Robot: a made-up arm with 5 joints.
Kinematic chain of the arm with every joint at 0, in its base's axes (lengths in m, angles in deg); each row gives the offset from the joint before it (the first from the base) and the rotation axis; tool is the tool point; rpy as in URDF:
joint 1: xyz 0 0 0.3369 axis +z
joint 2: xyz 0 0 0 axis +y
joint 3: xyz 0.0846 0 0.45 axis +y
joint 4: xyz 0.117 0 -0.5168 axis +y
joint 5: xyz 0.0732 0 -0.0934 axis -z
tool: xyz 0 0 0 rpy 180 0 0
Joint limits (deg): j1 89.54..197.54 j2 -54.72..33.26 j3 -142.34..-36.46 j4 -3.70..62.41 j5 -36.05..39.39
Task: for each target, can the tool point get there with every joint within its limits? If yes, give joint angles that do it. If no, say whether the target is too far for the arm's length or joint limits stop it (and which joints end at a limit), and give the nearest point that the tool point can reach.
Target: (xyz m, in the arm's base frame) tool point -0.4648 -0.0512 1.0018
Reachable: yes | joints 186.28 -27.86 -67.09 9.02 25.41
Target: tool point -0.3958 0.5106 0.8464
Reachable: yes | joints 127.78 -10.68 -71.70 28.45 6.06
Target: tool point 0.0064 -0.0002 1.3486
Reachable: yes | joints 178.44 -39.02 -106.03 8.49 2.40
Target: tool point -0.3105 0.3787 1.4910
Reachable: no: too far | nearest point -0.2721 0.3319 1.3484 | short by 0.155 m
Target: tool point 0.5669 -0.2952 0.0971
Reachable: no: joint limits stop it (at a limit: joint 1, joint 2, joint 3, joint 4) | nearest point 0.0034 0.4204 0.0466 | short by 0.912 m
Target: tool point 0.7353 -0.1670 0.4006
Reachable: no: joint limits stop it (at a limit: joint 2, joint 3, joint 4) | nearest point 0.6665 -0.1514 1.1870 | short by 0.790 m
